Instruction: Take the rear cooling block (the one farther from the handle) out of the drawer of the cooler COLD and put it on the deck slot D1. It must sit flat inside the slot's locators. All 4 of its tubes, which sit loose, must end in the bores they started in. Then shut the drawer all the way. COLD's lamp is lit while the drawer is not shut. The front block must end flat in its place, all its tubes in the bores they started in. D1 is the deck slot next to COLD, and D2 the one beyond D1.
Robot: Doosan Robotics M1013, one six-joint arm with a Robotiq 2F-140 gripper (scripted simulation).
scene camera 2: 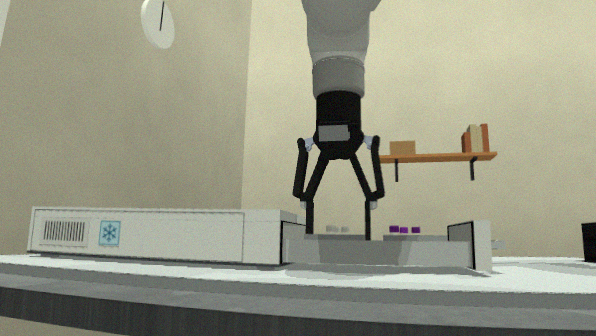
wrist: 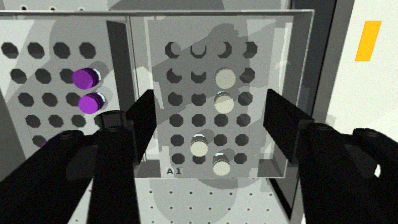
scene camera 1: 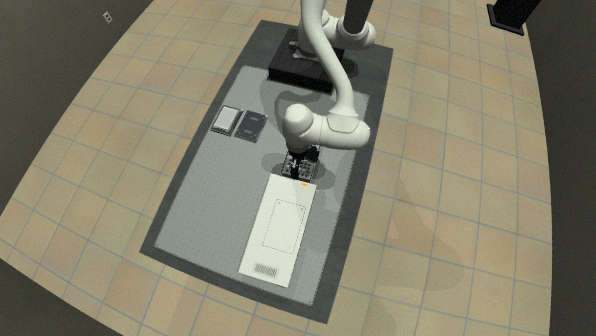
Scene:
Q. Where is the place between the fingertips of my gripper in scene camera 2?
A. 338, 243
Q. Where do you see a cooler COLD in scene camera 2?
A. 244, 237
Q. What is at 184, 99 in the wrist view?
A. A cooling block.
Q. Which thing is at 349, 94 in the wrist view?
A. A cooler COLD.

